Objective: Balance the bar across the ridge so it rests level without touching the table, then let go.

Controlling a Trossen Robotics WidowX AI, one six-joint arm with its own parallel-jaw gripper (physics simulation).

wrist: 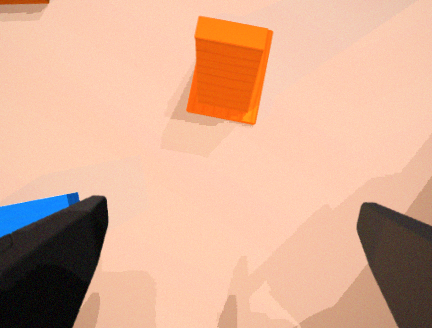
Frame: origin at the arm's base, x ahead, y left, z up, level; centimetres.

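Seen in the pictures: gripper, between the fingertips: [235,213].
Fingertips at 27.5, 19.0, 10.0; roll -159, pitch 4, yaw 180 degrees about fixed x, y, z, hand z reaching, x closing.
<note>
A point is followed by its place in that frame, as x, y, z.
The orange ridge [229,75] {27.9, 13.1, 3.9} stands on the pale table in the upper middle of the wrist view, with a narrow flat top and a wider base. No bar lies across it. A blue bar-like piece [30,212] {39.4, 20.7, 1.6} shows in part at the left edge, one end visible; the rest is hidden behind the left finger or outside the view. My gripper [235,213] {27.5, 19.0, 10.0} is open and empty, its fingers wide apart at the lower left and lower right. The ridge appears beyond the fingertips, between their lines, apart from both.
Part of another orange piece [22,1] {41.5, 7.2, 0.4} shows at the top left corner, cut off by the view's edge. Shadows fall across the table [125,100] {34.2, 13.7, 0.0} beside the ridge and in the lower part of the view.
</note>
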